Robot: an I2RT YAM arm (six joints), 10 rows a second.
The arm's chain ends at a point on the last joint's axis. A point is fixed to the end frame.
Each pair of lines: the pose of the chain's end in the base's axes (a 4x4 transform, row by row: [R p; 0 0 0 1], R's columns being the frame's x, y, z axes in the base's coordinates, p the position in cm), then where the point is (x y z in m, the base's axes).
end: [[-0.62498 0.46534 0.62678 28.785], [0.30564 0.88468 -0.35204 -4.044], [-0.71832 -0.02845 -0.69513 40.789], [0 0 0 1]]
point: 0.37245 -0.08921 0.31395
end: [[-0.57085 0.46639 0.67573 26.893], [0.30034 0.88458 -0.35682 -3.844], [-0.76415 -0.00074 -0.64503 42.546], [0 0 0 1]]
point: 0.36015 -0.08785 0.33829
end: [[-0.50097 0.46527 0.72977 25.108], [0.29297 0.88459 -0.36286 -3.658], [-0.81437 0.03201 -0.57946 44.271], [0 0 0 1]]
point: 0.34960 -0.08681 0.36440
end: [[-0.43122 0.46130 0.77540 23.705], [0.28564 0.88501 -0.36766 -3.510], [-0.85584 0.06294 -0.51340 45.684], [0 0 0 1]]
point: 0.34174 -0.08598 0.38746
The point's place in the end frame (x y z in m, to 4 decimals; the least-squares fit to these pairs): -0.0003 -0.0011 0.1355
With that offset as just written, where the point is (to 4 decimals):
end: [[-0.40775 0.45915 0.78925 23.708], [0.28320 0.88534 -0.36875 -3.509], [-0.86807 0.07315 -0.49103 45.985], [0 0 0 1]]
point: 0.3436 -0.0861 0.3935
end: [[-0.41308 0.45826 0.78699 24.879], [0.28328 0.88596 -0.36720 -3.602], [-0.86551 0.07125 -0.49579 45.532], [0 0 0 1]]
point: 0.3550 -0.0868 0.3883
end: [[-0.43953 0.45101 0.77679 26.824], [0.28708 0.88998 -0.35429 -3.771], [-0.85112 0.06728 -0.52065 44.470], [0 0 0 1]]
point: 0.3731 -0.0868 0.3743
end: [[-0.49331 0.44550 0.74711 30.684], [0.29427 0.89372 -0.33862 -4.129], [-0.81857 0.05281 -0.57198 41.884], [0 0 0 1]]
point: 0.4077 -0.0882 0.3415
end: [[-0.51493 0.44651 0.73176 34.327], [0.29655 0.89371 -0.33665 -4.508], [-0.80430 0.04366 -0.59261 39.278], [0 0 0 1]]
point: 0.4421 -0.0918 0.3127
